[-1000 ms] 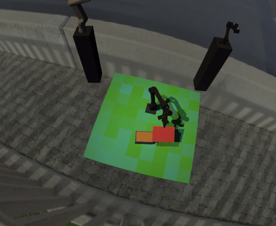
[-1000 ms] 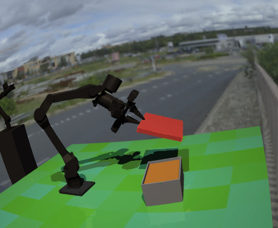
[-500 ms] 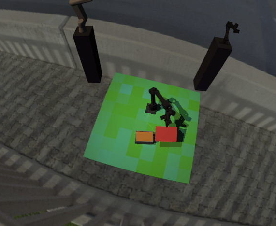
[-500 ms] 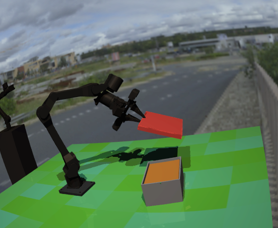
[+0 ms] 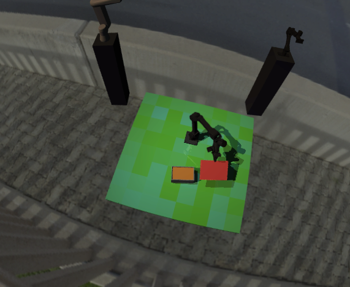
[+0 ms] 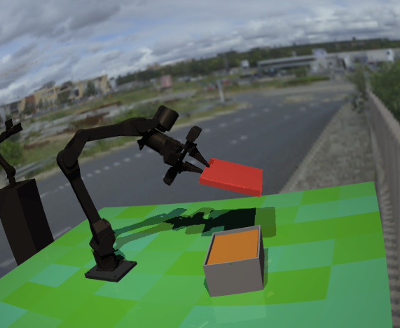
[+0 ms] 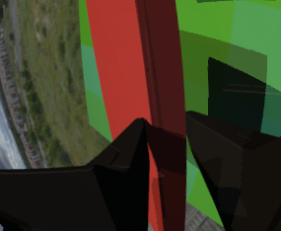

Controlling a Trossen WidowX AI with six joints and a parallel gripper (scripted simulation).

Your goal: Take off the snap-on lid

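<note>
Right now my gripper tip is 7 cm short of the red lid and 3 cm above it. From my gripper tip the other things lie so: grey storage box: 8 cm ahead, 27 cm to the right, 18 cm below.
</note>
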